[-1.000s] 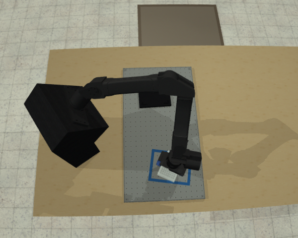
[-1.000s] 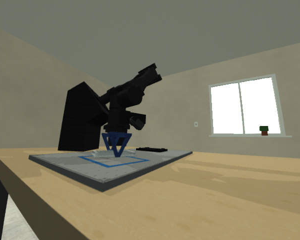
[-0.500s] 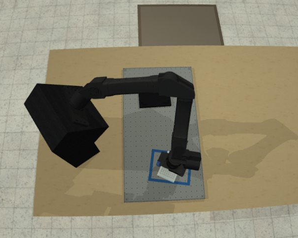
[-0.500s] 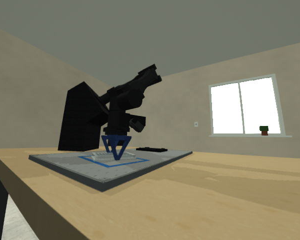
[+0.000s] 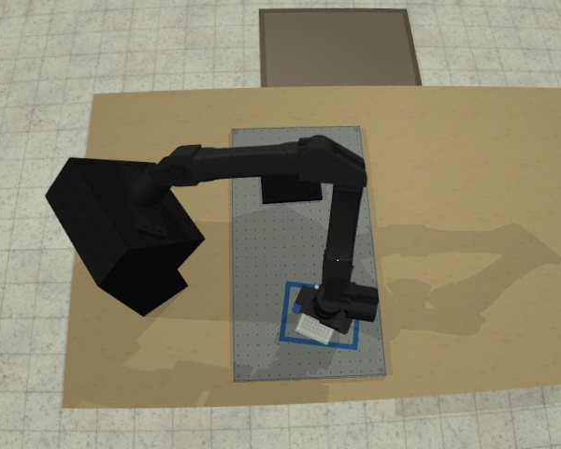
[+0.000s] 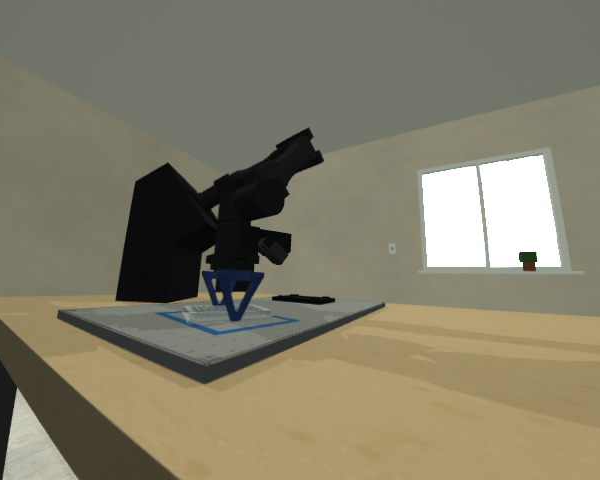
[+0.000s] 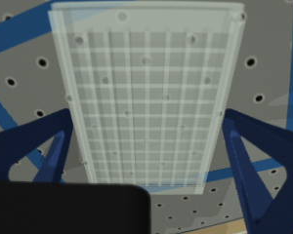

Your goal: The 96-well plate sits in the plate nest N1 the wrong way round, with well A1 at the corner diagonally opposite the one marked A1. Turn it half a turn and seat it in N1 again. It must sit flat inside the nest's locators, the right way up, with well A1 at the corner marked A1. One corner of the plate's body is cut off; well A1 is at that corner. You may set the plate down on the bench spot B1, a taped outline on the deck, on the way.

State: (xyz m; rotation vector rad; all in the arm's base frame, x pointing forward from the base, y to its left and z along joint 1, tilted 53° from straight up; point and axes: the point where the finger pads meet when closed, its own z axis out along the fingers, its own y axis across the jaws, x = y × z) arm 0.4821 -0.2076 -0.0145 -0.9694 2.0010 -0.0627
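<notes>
Right now the clear 96-well plate is 1 cm below my hand. From my hand the other things lie so: black plate nest N1 (6 cm behind, 37 cm to the left); white A1 label (14 cm behind, 42 cm to the left).
</notes>
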